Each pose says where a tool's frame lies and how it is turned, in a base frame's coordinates. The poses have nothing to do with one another.
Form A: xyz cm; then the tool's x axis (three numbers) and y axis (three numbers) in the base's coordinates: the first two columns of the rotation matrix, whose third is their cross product.
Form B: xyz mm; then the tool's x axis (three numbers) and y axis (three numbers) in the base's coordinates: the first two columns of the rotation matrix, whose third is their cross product. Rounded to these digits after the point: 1 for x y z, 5 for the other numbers.
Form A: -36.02, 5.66, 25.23, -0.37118, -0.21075, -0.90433, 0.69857, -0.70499, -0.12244
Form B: -360.2, 56.6, 252.3, -0.37118, -0.21075, -0.90433, 0.69857, -0.70499, -0.12244
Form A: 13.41, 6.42, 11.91, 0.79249, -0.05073, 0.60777, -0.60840, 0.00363, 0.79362
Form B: 134.1, 64.2, 119.1, 0.79249, -0.05073, 0.60777, -0.60840, 0.00363, 0.79362
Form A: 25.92, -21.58, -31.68, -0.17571, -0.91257, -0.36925, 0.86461, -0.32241, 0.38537
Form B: 259.2, -215.8, -316.8, -0.17571, -0.91257, -0.36925, 0.86461, -0.32241, 0.38537
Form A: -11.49, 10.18, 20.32, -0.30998, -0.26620, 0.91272, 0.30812, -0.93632, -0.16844
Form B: -114.9, 101.8, 203.2, -0.30998, -0.26620, 0.91272, 0.30812, -0.93632, -0.16844
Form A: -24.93, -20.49, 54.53, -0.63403, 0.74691, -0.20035, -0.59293, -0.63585, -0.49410
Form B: -249.3, -204.9, 545.3, -0.63403, 0.74691, -0.20035, -0.59293, -0.63585, -0.49410
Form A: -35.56, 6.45, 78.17, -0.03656, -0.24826, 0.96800, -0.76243, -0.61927, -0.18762
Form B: -355.6, 64.5, 781.7, -0.03656, -0.24826, 0.96800, -0.76243, -0.61927, -0.18762
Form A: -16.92, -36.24, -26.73, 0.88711, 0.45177, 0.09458, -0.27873, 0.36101, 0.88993
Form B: -169.2, -362.4, -267.3, 0.88711, 0.45177, 0.09458, -0.27873, 0.36101, 0.88993
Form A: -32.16, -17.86, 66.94, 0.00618, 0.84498, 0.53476, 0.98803, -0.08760, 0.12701
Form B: -321.6, -178.6, 669.4, 0.00618, 0.84498, 0.53476, 0.98803, -0.08760, 0.12701
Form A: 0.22, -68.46, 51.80, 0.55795, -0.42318, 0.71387, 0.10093, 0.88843, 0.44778
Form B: 2.2, -684.6, 518.0, 0.55795, -0.42318, 0.71387, 0.10093, 0.88843, 0.44778
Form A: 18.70, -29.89, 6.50, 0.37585, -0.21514, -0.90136, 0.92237, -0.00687, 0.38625
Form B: 187.0, -298.9, 65.0, 0.37585, -0.21514, -0.90136, 0.92237, -0.00687, 0.38625
